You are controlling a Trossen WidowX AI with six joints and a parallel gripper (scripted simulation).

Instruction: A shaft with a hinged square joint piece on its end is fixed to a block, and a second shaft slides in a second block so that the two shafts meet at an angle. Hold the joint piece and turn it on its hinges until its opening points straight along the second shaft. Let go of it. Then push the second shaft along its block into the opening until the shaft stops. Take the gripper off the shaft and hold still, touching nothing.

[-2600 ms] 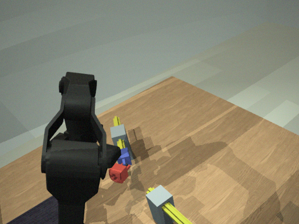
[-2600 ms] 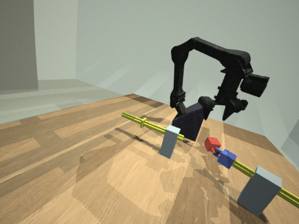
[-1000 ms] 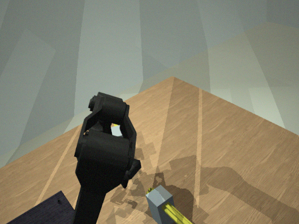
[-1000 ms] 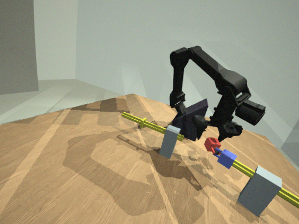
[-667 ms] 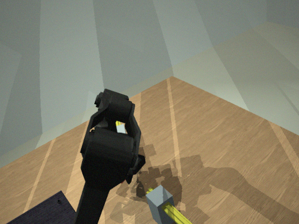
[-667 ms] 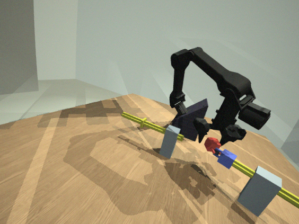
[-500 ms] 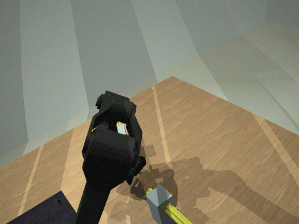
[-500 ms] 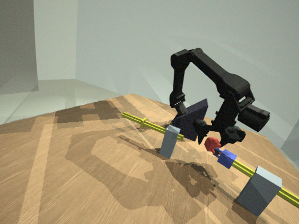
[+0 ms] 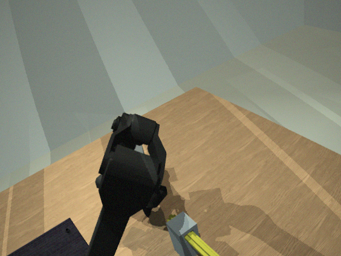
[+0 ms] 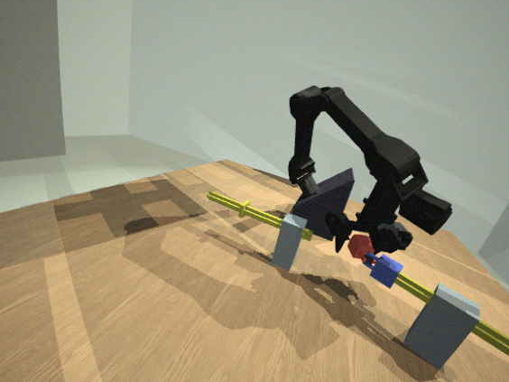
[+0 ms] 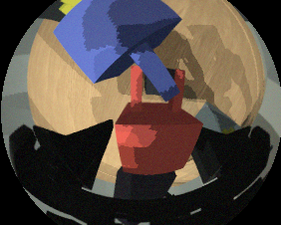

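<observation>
Now: the red square joint piece 4 cm above my gripper tip, 2 cm ahead of it and 1 cm to the left of it.
</observation>
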